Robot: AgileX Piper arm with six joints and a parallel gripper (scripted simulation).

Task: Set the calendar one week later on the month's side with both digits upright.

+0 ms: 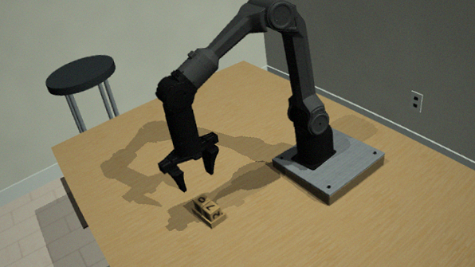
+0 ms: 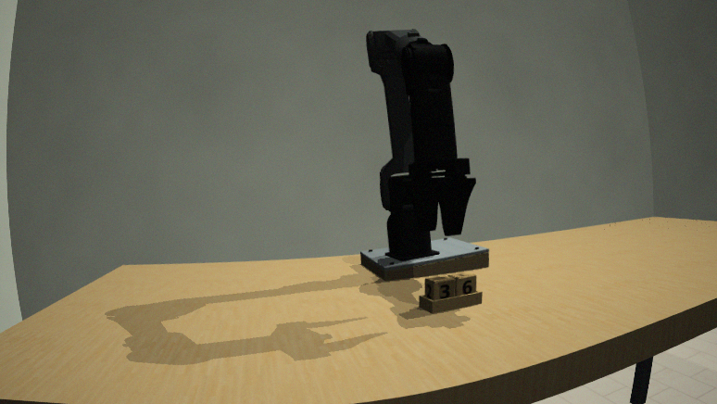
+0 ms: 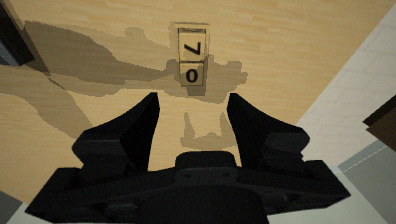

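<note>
Now: the small wooden tray 20 mm to the left of my hand and 100 mm below it.
</note>
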